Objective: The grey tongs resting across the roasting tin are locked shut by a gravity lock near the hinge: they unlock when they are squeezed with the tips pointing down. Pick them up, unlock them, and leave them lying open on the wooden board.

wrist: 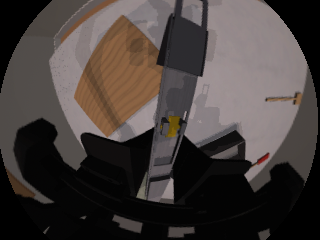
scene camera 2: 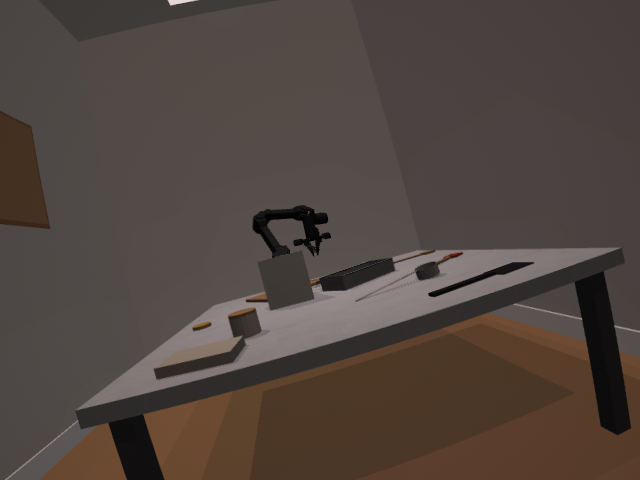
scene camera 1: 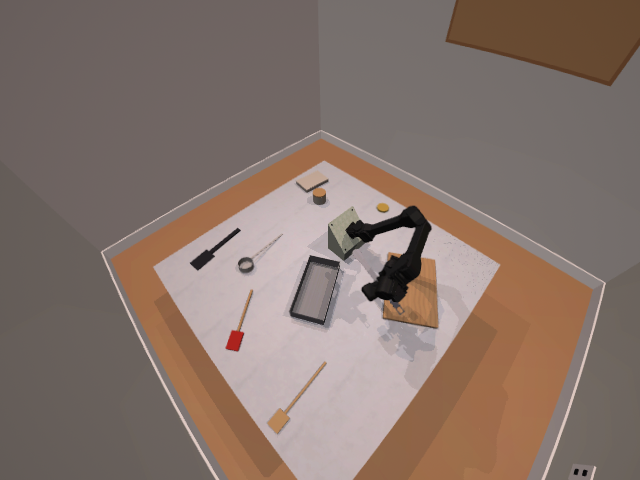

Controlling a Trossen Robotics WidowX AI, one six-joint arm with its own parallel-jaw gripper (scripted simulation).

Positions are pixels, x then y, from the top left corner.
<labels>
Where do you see a wooden board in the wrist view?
122,75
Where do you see a flat block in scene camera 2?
210,355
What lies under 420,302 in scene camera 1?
A wooden board.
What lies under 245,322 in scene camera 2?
A cork-topped jar.
</labels>
